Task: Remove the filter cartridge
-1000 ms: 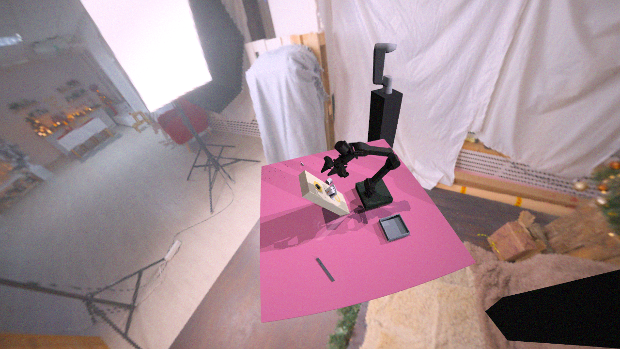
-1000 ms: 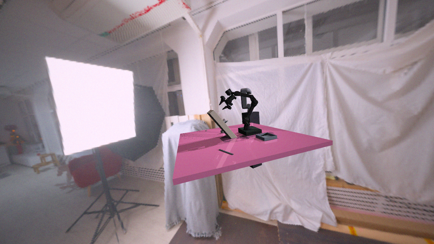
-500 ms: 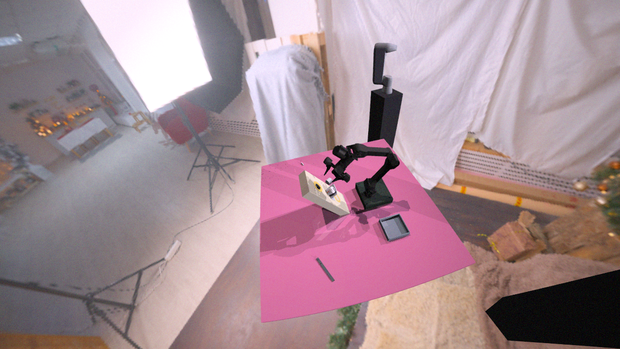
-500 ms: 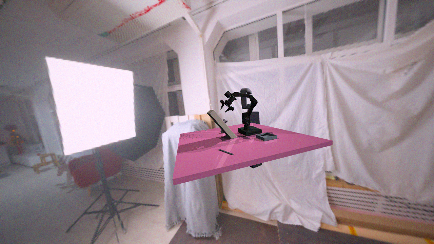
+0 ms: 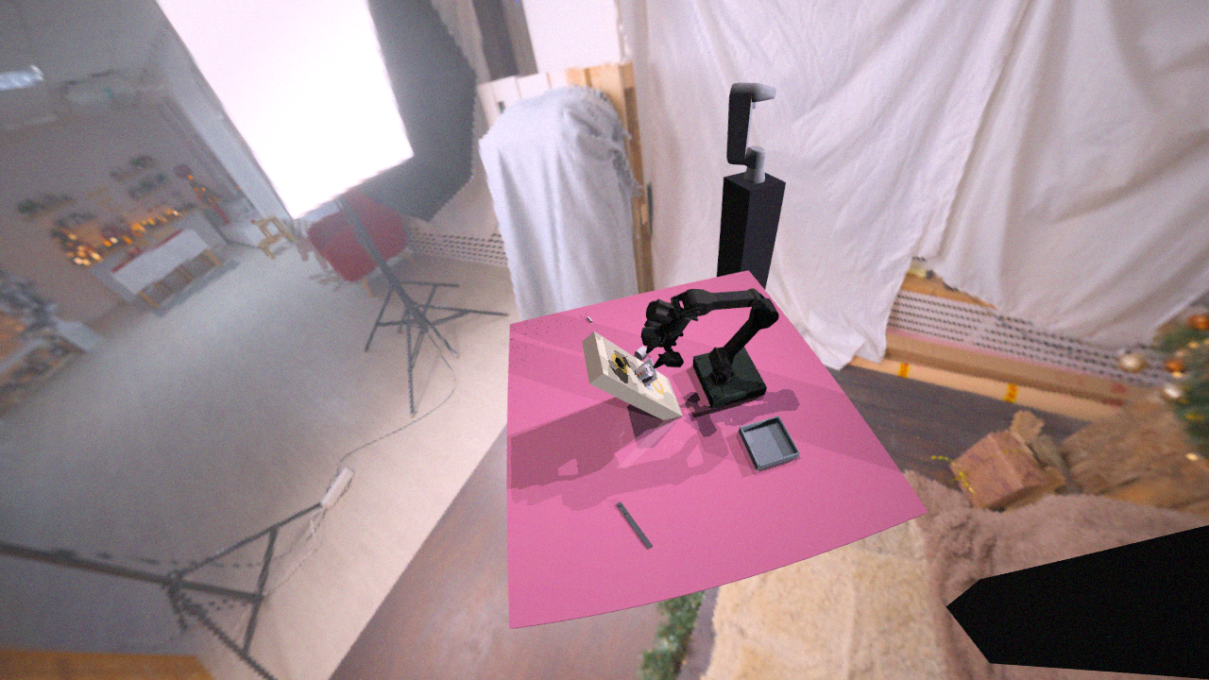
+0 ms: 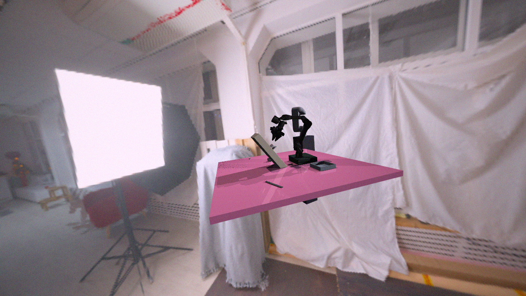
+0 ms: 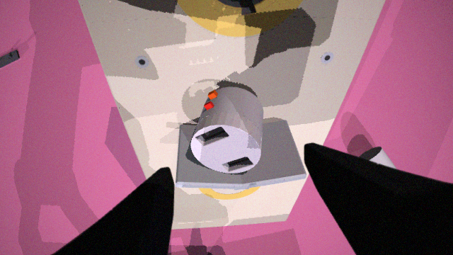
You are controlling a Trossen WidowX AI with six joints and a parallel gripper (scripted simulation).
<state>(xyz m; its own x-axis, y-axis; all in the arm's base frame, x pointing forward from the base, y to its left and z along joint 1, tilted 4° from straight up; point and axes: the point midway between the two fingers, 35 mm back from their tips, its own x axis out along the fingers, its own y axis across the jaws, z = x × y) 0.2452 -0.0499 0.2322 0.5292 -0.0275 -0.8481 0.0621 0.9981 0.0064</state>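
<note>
My gripper tip is now 2 cm short of the pale grey round filter cartridge and 5 cm above it. The rest, counted from my gripper tip: grey tray 28 cm behind, 33 cm to the left, 25 cm below; then beige service panel 7 cm ahead, 2 cm to the right, 7 cm below.
</note>
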